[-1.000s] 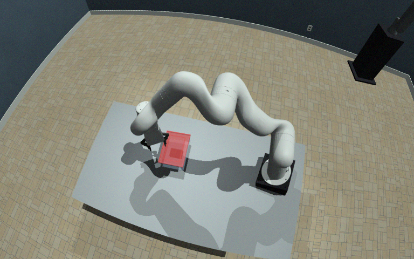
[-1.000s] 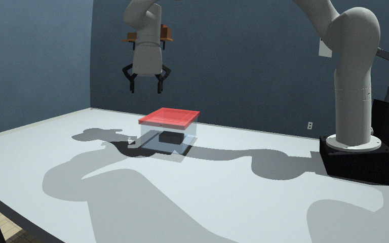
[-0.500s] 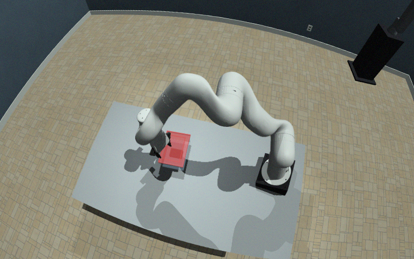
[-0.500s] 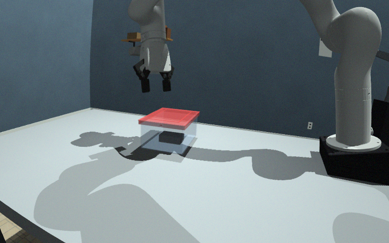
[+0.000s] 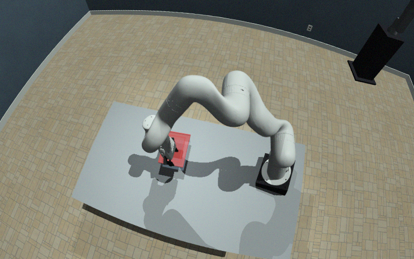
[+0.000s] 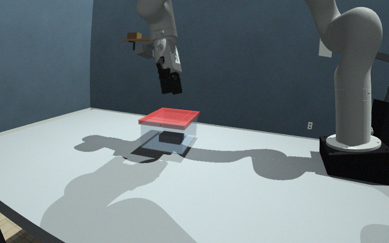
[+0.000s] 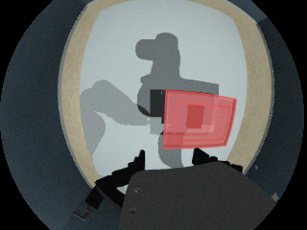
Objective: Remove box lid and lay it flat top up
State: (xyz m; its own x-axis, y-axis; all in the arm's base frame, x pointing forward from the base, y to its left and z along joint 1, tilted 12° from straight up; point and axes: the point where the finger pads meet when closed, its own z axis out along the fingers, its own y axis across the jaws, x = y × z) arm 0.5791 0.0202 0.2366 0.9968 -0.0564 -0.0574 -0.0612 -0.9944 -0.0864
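My gripper is now 100 mm to the left of the red lid, 100 mm above it and 20 mm short of it. The rest, counted from my hand: box 150 mm below, 100 mm to the right, 20 mm ahead.
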